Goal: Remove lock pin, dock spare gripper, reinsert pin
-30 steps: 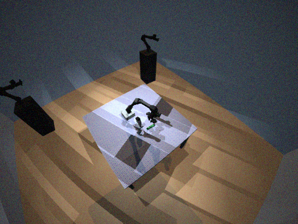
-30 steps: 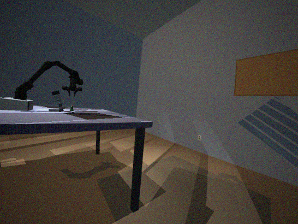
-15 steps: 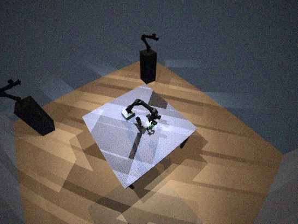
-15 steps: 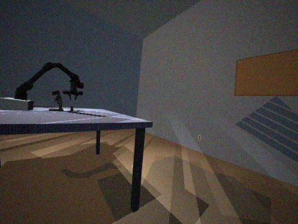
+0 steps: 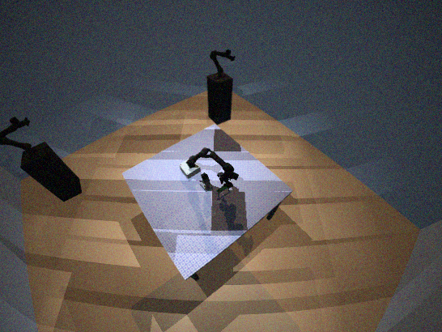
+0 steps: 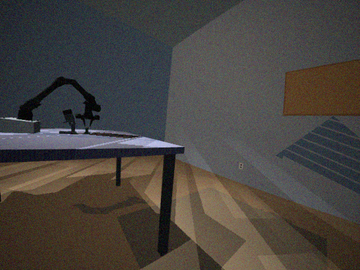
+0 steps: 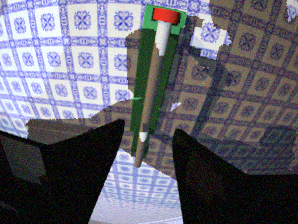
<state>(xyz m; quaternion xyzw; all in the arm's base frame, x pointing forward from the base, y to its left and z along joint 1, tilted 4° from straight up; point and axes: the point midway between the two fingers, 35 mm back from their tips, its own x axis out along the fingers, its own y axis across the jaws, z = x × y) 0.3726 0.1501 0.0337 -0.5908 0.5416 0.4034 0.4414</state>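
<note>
Now: gripper tip 1 cm to the right of the green bracket and 4 cm above it. From my gripper tip the other things lie so: mount: 11 cm behind, 12 cm to the right, 1 cm below; then spare gripper: 12 cm behind, 12 cm to the right, 6 cm above.
</note>
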